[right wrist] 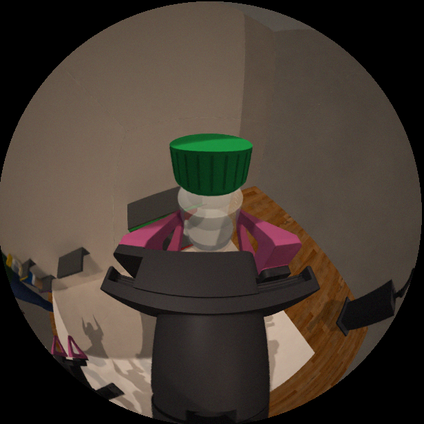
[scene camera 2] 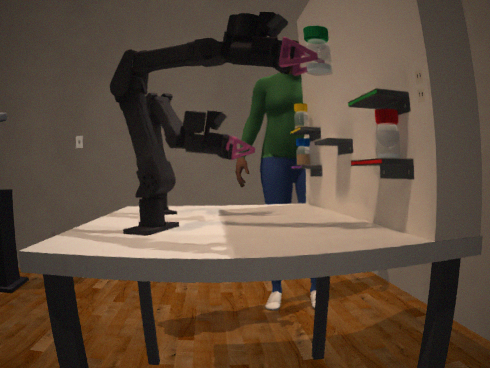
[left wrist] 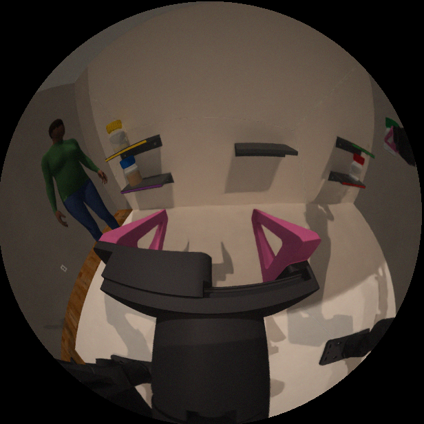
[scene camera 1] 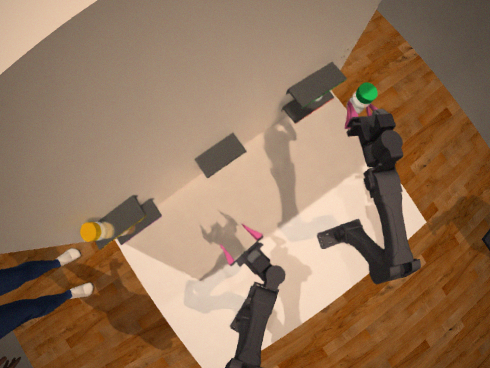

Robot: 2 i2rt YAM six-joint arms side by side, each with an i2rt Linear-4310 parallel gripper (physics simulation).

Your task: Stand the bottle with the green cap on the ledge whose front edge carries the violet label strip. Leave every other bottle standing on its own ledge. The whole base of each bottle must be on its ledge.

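Pixels of known places: left gripper, fingertip midpoint: [scene camera 2: 251, 148] [scene camera 1: 230, 233]; right gripper, fingertip midpoint: [scene camera 2: 321, 60] [scene camera 1: 357, 101]; left arm's base, origin of the base link: [scene camera 1: 248, 311]; right arm's base, origin of the base link: [scene camera 2: 152, 229] [scene camera 1: 340, 233].
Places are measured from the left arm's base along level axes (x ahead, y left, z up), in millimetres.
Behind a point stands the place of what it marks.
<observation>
The green-capped bottle [scene camera 1: 367, 93] {x 69, y -795, z 443 mm} [scene camera 2: 316, 35] {x 52, y -825, z 419 mm} [right wrist: 211, 165] is upright in the air, off the ledges. My right gripper [scene camera 1: 360, 107] {x 71, y -809, z 367 mm} [scene camera 2: 313, 59] {x 71, y -809, z 367 mm} [right wrist: 209, 213] is shut on its clear body below the cap. My left gripper [scene camera 1: 232, 235] {x 216, y -276, z 206 mm} [scene camera 2: 253, 150] {x 216, y -276, z 206 mm} [left wrist: 209, 213] is open and empty above the table. The violet-strip ledge [scene camera 2: 315, 170] {x 586, y -135, z 138 mm} [left wrist: 159, 180] is low at the left in the left wrist view and bears the blue-capped bottle [scene camera 2: 303, 154] {x 542, y -117, z 200 mm} [left wrist: 133, 175] near its left end. The yellow-capped bottle [scene camera 1: 91, 231] {x 550, y -98, z 402 mm} [left wrist: 118, 138] stands on the yellow-strip ledge [scene camera 1: 122, 216] {x 537, y -155, z 297 mm} [left wrist: 151, 143] above.
The red-capped bottle [scene camera 2: 387, 140] {x 170, y -898, z 195 mm} [left wrist: 356, 170] stands on the red-strip ledge [scene camera 2: 397, 169] {x 233, y -873, z 135 mm}, under the green-strip ledge [scene camera 1: 317, 85] {x 201, y -836, z 297 mm} [scene camera 2: 392, 100] {x 204, y -894, z 285 mm}, which bears no bottle. A bare middle ledge [scene camera 1: 220, 155] {x 373, y -484, z 227 mm} [scene camera 2: 336, 145] {x 415, y -457, z 213 mm} [left wrist: 265, 149] is on the wall. A person [scene camera 2: 280, 117] [left wrist: 70, 165] stands beyond the table.
</observation>
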